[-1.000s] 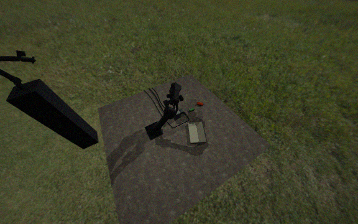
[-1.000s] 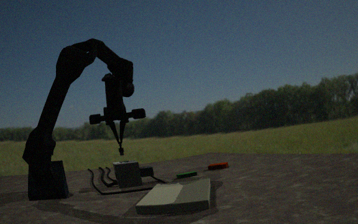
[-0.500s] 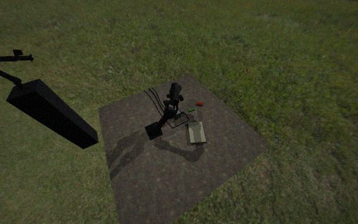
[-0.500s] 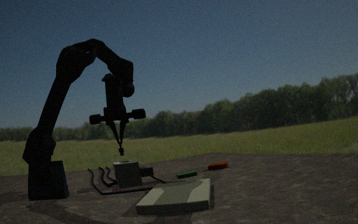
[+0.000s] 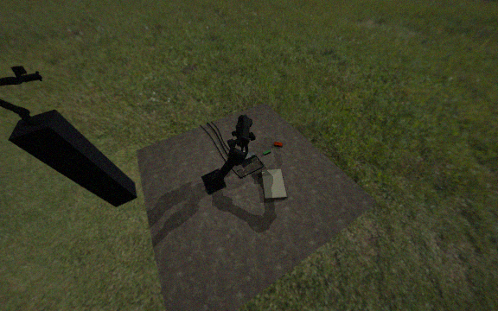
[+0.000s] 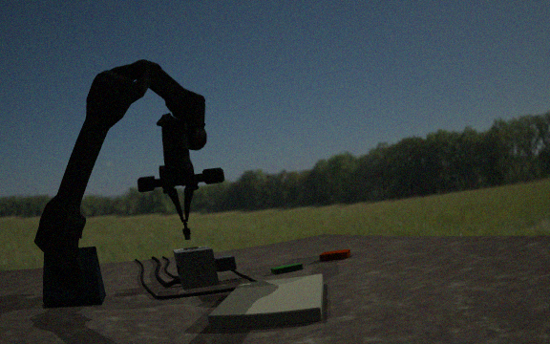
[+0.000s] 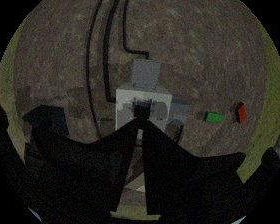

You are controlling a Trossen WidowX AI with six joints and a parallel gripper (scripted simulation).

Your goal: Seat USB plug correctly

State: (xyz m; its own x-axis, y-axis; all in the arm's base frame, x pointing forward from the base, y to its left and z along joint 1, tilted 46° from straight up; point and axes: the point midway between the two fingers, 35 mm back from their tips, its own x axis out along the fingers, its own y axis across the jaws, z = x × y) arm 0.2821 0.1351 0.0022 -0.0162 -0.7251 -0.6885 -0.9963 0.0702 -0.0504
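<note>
The dark USB plug is 20 mm below my gripper tip. The rest, counted from my gripper tip: green piece 190 mm ahead, 40 mm to the right, 130 mm below; flat pale slab 70 mm ahead, 300 mm to the right, 120 mm below; orange piece 320 mm ahead, 20 mm to the right, 120 mm below.
</note>
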